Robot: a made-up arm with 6 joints. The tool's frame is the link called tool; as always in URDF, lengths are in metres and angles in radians. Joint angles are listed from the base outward.
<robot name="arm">
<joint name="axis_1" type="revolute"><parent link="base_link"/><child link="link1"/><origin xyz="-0.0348 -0.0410 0.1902" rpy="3.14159 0.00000 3.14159"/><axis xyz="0 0 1"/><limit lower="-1.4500" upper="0.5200"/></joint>
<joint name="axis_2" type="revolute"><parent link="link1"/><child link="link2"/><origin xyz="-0.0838 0.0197 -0.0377" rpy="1.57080 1.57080 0.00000"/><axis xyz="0 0 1"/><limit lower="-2.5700" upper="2.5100"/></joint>
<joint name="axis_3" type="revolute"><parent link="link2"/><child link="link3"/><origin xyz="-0.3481 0.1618 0.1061" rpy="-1.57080 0.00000 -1.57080"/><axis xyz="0 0 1"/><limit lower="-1.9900" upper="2.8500"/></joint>
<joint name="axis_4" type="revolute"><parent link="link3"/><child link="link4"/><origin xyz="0.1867 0.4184 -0.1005" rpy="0.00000 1.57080 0.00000"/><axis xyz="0 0 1"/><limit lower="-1.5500" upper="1.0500"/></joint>
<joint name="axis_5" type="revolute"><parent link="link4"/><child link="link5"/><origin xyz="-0.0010 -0.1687 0.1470" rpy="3.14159 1.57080 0.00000"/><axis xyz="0 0 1"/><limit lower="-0.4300" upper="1.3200"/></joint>
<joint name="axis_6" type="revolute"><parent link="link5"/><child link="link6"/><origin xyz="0.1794 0.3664 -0.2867" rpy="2.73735 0.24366 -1.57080"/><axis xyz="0 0 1"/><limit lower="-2.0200" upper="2.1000"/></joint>
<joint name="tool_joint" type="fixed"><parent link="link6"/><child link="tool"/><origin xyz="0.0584 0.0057 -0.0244" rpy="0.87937 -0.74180 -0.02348"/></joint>
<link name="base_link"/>
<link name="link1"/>
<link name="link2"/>
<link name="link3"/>
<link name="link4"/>
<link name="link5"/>
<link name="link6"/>
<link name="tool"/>
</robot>
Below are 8 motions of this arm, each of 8 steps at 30 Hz.
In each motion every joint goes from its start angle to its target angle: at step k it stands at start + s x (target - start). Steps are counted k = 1, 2, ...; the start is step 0. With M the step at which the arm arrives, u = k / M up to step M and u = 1 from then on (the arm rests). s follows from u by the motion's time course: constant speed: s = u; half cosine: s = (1 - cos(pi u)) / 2; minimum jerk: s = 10 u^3 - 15 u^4 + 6 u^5.
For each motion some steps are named. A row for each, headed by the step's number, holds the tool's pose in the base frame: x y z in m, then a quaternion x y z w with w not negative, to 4 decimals.
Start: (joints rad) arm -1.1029 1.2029 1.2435 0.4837 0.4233 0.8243
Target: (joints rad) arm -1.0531 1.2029 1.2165 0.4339 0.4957 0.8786
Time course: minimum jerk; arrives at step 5
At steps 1, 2, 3, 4, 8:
1: 0.1447 0.8711 -0.2161 0.0653 0.9030 0.2101 0.3691
2: 0.1523 0.8704 -0.2043 0.0722 0.9015 0.2111 0.3709
3: 0.1629 0.8690 -0.1878 0.0819 0.8992 0.2124 0.3736
4: 0.1704 0.8677 -0.1761 0.0889 0.8975 0.2132 0.3757
8: 0.1720 0.8674 -0.1735 0.0904 0.8971 0.2134 0.3762

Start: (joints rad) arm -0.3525 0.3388 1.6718 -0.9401 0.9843 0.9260
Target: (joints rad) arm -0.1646 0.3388 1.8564 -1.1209 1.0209 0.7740
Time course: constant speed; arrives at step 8
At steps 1, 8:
1: -0.1859 0.3760 -0.0263 0.0584 0.6338 0.0781 0.7673
8: -0.2524 0.3539 -0.0071 -0.0066 0.5331 0.0785 0.8424

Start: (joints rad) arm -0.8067 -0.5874 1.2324 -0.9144 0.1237 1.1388
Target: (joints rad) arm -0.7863 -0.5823 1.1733 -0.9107 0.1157 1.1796
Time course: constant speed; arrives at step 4
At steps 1, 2, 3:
1: -0.1175 0.0228 0.0661 0.4034 0.8420 -0.1904 0.3034
2: -0.1132 0.0228 0.0643 0.4151 0.8359 -0.1950 0.3015
3: -0.1089 0.0228 0.0626 0.4267 0.8297 -0.1995 0.2996

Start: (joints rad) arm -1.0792 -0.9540 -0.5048 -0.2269 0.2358 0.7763
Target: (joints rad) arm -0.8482 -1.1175 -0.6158 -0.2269 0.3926 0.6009
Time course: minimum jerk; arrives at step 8
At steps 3, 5, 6, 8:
3: 0.0499 -0.5689 -0.0915 0.5352 0.3503 -0.6920 0.3346
5: -0.0023 -0.6053 -0.0582 0.4880 0.3350 -0.7440 0.3100
6: -0.0237 -0.6175 -0.0448 0.4694 0.3303 -0.7627 0.2981
8: -0.0370 -0.6244 -0.0365 0.4580 0.3278 -0.7737 0.2902

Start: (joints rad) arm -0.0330 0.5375 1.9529 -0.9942 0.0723 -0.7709
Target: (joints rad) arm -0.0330 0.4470 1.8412 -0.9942 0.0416 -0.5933
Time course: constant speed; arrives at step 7
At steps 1, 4, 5, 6, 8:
1: 0.0363 0.0352 0.0080 -0.1486 0.1617 0.0446 0.9746
4: 0.0338 0.0306 0.0068 -0.0996 0.2092 0.0395 0.9720
5: 0.0329 0.0291 0.0064 -0.0830 0.2246 0.0375 0.9702
6: 0.0319 0.0277 0.0060 -0.0663 0.2396 0.0354 0.9680
8: 0.0308 0.0263 0.0056 -0.0495 0.2544 0.0331 0.9653

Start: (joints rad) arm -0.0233 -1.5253 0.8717 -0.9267 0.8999 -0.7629
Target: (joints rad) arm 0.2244 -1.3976 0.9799 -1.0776 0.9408 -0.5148
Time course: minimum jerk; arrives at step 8
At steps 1, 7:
1: -0.1310 0.1248 -0.0104 -0.4336 0.8789 -0.0053 0.1989
7: 0.0088 0.2055 0.0457 -0.2923 0.9062 -0.1043 0.2871

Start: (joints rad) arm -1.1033 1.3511 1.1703 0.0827 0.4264 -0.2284
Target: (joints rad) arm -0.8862 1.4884 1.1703 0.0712 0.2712 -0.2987
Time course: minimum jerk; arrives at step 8
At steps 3, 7, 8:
3: 0.2821 0.7525 0.1066 -0.0183 0.4443 0.4251 0.7883
7: 0.4293 0.6742 0.1603 0.0716 0.4072 0.3806 0.8272
8: 0.4325 0.6721 0.1614 0.0736 0.4063 0.3795 0.8280

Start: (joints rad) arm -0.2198 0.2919 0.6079 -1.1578 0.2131 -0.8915
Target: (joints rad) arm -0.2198 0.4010 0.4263 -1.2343 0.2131 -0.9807
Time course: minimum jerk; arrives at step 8
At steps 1, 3, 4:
1: 0.0953 -0.0471 0.1625 0.0319 0.2433 -0.4327 0.8675
3: 0.0927 -0.0508 0.1730 0.0384 0.2253 -0.4558 0.8602
4: 0.0900 -0.0538 0.1819 0.0441 0.2105 -0.4758 0.8528

